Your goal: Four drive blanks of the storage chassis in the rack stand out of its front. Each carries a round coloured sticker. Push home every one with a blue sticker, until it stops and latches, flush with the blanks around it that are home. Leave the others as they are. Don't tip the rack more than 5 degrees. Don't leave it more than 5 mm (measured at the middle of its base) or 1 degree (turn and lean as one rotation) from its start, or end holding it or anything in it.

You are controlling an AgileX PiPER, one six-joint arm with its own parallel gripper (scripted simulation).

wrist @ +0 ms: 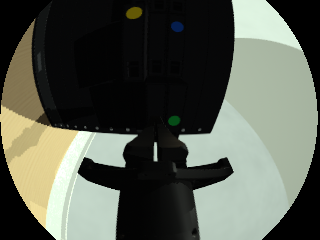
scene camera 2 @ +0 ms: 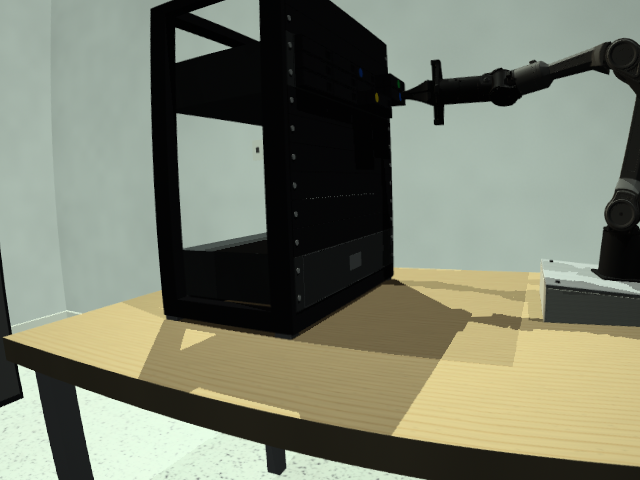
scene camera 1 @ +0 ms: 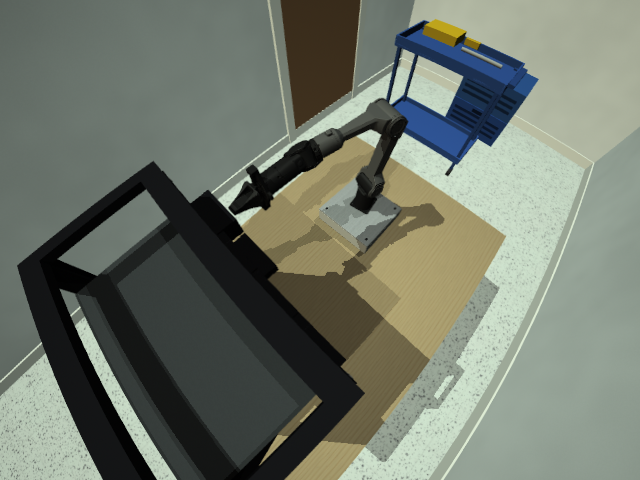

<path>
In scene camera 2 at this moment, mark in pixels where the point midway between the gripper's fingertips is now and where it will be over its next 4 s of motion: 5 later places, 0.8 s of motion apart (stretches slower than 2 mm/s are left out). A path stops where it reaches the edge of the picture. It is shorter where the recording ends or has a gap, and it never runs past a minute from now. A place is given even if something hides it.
The gripper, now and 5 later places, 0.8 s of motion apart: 402, 95; 396, 96; 390, 96; 388, 96; 384, 97; 413, 97
</path>
